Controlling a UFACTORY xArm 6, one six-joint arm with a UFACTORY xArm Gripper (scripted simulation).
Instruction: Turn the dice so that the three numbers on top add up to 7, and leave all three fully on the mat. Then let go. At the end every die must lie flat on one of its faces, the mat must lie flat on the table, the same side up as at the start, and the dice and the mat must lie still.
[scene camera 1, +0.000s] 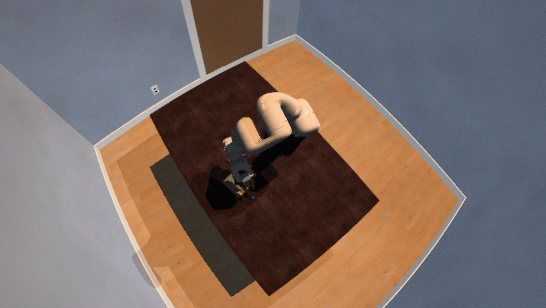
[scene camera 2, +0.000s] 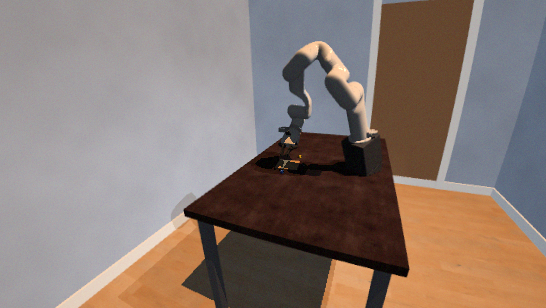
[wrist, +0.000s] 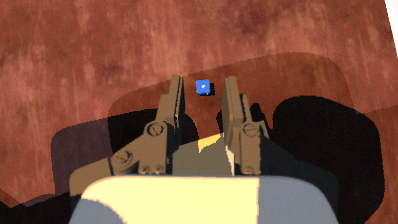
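My gripper (wrist: 203, 91) is 0.14 m from the lens, and then there's a mat (wrist: 209, 156), which is 0.24 m from the lens.
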